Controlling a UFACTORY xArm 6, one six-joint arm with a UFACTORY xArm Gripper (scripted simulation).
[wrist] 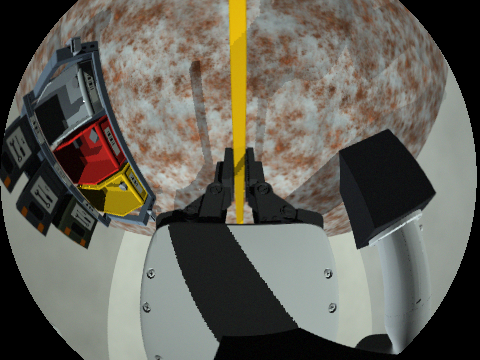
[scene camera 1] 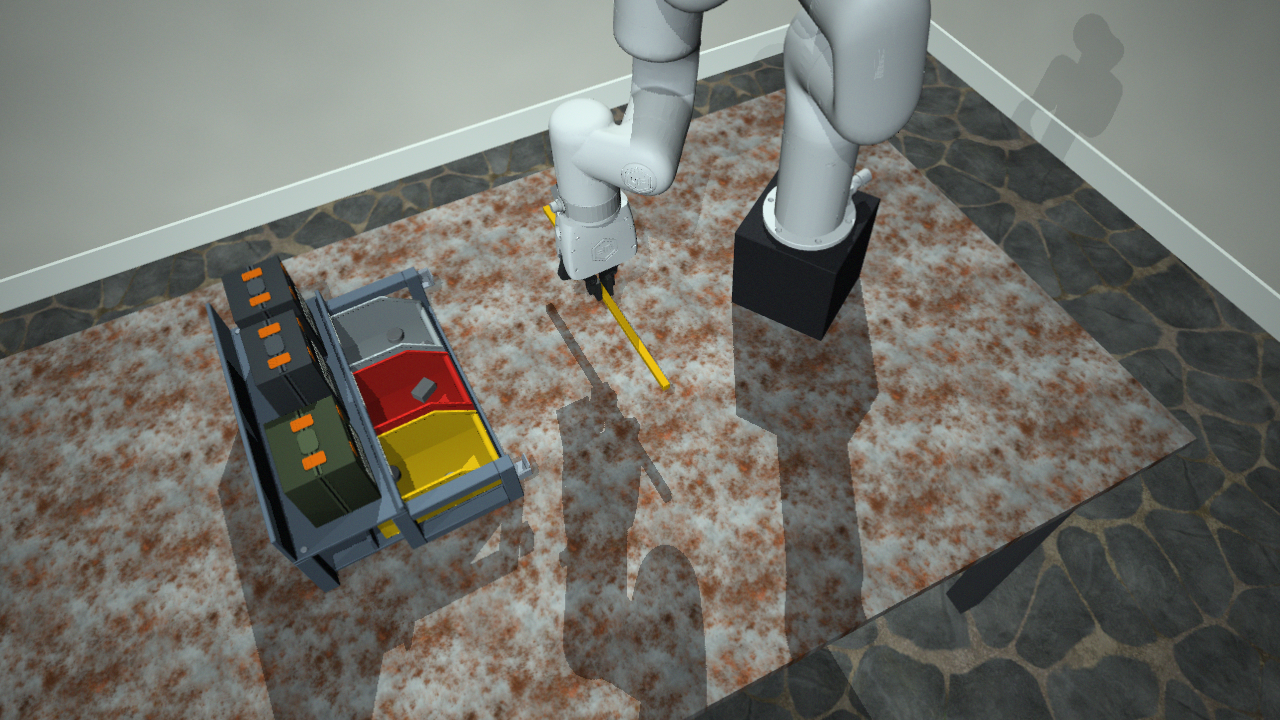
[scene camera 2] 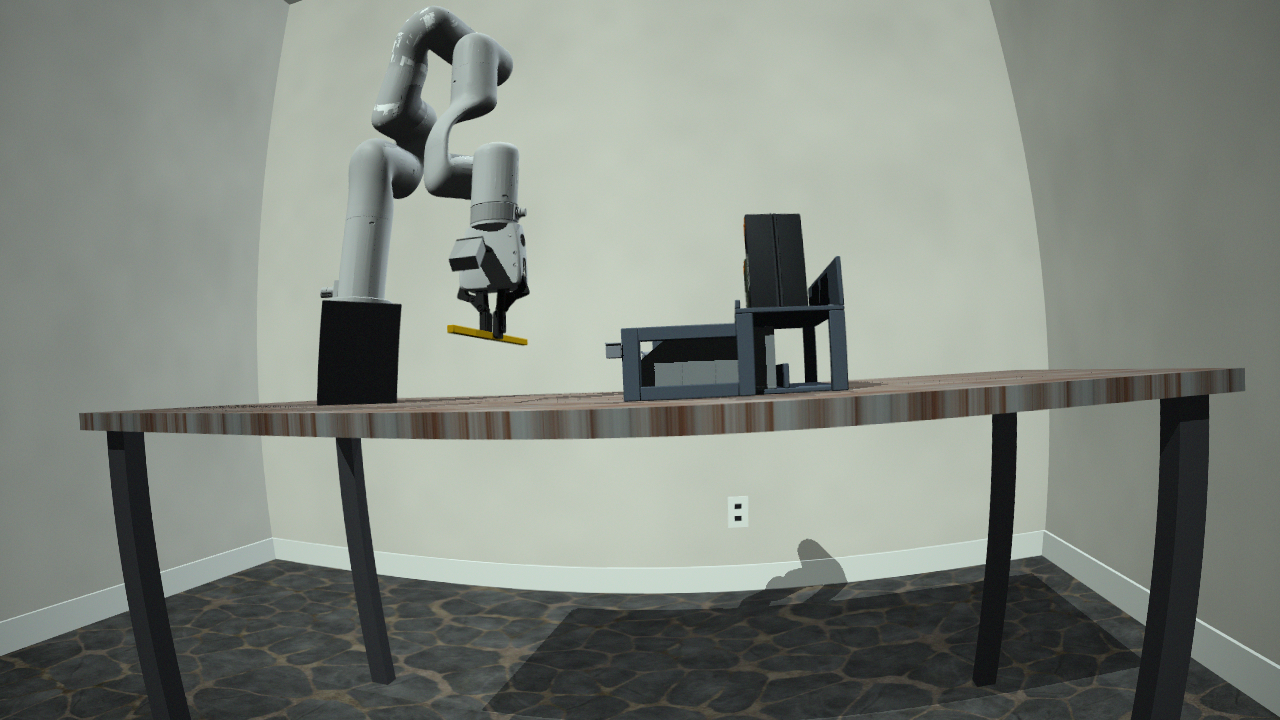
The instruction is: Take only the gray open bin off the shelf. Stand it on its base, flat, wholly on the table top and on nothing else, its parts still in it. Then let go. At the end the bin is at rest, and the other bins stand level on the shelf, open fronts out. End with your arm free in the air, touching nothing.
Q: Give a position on a yellow bin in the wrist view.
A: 107, 197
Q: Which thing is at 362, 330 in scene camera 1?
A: A gray open bin.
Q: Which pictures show my gripper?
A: The wrist view, scene camera 1 and scene camera 2: all of them.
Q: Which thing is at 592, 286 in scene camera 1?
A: My gripper.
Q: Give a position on a red bin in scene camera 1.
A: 386, 386
